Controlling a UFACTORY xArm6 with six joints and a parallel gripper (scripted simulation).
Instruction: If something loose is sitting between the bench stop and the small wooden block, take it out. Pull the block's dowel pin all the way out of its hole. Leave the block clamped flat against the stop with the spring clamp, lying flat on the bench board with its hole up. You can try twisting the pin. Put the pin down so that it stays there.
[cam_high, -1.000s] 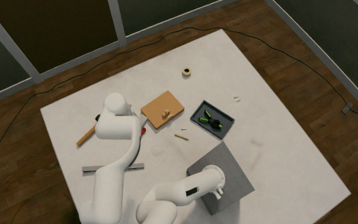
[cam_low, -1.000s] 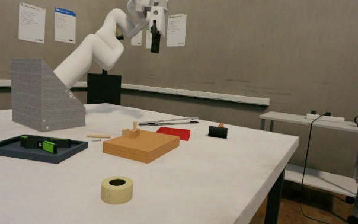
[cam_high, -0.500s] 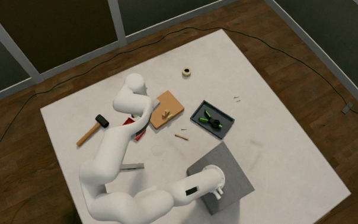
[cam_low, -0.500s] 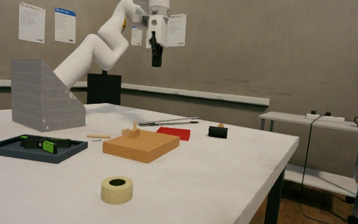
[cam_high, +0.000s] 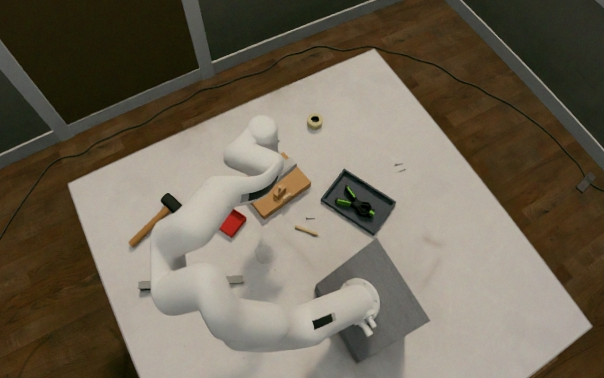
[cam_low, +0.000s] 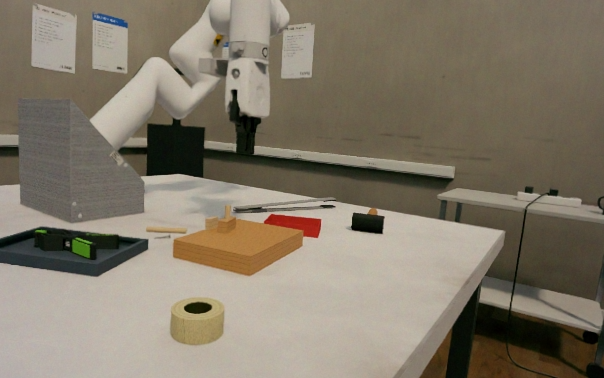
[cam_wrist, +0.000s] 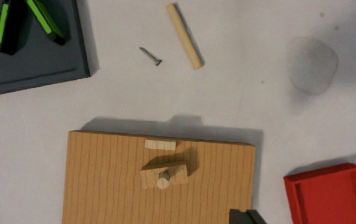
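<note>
The dowel pin is 10 mm ahead of my hand, 50 mm to the right of it and 130 mm below it. Also, from my hand: loose dowel: 140 mm behind, 60 mm to the right, 190 mm below; small wooden block: 10 mm ahead, 50 mm to the right, 150 mm below; red tray: 30 mm ahead, 150 mm to the left, 180 mm below.
</note>
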